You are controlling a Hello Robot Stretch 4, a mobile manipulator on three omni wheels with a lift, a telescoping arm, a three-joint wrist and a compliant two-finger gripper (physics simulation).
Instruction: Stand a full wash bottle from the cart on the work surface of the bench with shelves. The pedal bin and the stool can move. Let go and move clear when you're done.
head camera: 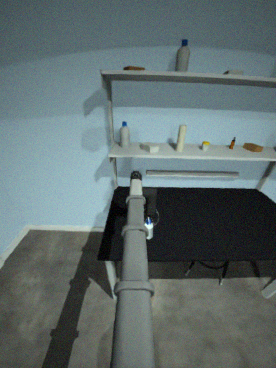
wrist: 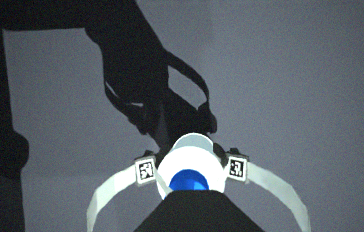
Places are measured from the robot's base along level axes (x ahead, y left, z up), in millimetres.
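Pixels of known places: hand, its tool point: (head camera: 148, 228) (wrist: 193, 158).
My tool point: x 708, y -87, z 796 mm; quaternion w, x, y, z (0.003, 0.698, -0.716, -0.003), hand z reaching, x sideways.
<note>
Ahead of a thing's pixels: the offset from my tool point to its top centre. "spot": to the spot under its first point. Level surfaces: height alone.
A wash bottle {dy +3, dx -19, dz +114 mm} (head camera: 149, 230) (wrist: 193, 156) with a white body and blue cap is upright over the left part of the bench's black work surface {dz -62 mm} (head camera: 210, 220) (wrist: 290, 90). My gripper (head camera: 149, 233) (wrist: 191, 159) is shut on it, one finger on each side of the body. In the wrist view the cap is partly hidden by the dark gripper body, and the bottle's base is hard to see. I cannot tell whether the base touches the surface. The cart and the pedal bin do not show in these views.
Above the bench, a lower shelf (head camera: 190, 155) and an upper shelf (head camera: 150, 75) hold bottles, boxes and small containers. A pale bar (head camera: 192, 174) runs behind the bench top. The stool's dark legs {spot: dy -751, dx +7, dz -673 mm} (head camera: 222, 274) show under the bench. My arm (head camera: 135, 260) reaches over the bench's left part.
</note>
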